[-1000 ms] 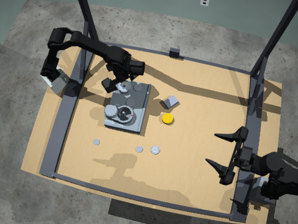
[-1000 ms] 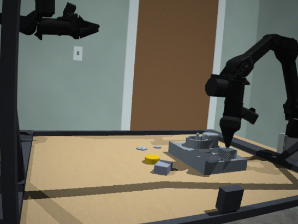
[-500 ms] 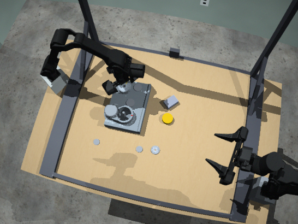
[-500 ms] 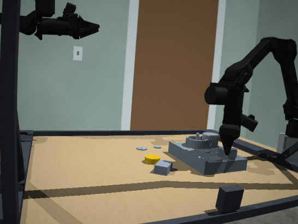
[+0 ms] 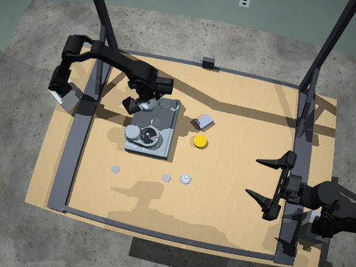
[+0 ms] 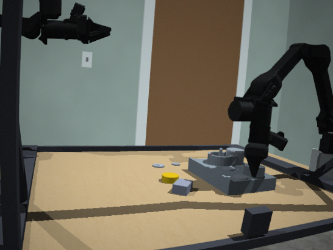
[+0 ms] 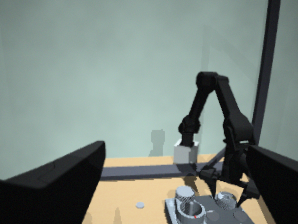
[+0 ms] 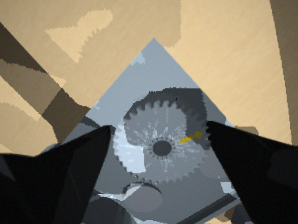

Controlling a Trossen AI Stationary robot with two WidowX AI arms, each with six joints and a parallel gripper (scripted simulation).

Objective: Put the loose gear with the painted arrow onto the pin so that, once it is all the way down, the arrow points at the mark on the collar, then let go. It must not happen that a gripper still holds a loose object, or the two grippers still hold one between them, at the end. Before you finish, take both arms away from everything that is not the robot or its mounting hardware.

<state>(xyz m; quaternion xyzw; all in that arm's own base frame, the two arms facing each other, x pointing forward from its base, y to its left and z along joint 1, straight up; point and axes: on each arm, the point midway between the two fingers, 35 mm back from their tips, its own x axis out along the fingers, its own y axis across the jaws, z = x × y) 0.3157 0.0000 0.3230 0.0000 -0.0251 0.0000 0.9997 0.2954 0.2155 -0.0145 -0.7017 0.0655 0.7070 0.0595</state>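
My right gripper is now 20 mm above the gear. From my right hand the other things lie so: grey block 220 mm to the left, 60 mm below, 50 mm behind; then yellow disc 250 mm to the left, 70 mm below, 30 mm ahead; then small grey disc 290 mm ahead, 70 mm below, 20 mm to the left.
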